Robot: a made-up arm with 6 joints.
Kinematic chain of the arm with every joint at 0, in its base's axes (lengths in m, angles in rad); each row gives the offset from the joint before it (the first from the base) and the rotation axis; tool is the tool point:
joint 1: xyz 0 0 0.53 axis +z
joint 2: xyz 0 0 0 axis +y
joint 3: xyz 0 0 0.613 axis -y
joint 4: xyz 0 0 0 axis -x
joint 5: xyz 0.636 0 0 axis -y
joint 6: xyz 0 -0.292 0 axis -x
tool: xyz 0 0 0
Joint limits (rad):
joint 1: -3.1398..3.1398
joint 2: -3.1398..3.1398
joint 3: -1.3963..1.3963
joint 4: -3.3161..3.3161
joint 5: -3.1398..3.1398
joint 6: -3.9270..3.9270
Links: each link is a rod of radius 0.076 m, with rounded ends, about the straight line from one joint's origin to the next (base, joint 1, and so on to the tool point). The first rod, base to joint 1, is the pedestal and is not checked.
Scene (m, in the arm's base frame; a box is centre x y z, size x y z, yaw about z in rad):
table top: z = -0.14
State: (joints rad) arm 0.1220 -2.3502 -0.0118 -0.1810 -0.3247 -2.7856
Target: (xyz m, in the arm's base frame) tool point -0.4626 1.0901 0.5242
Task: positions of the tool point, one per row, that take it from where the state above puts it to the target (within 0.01 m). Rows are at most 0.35 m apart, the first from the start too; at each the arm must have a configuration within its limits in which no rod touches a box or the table.
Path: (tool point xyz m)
1: -0.9333 -0.1675 0.5843
2: -1.0003 0.0947 0.5741
3: -0.9874 0.3771 0.5629
4: -0.8898 0.6542 0.5507
5: -0.7111 0.8999 0.5377
6: -0.4626 1.0901 0.5242

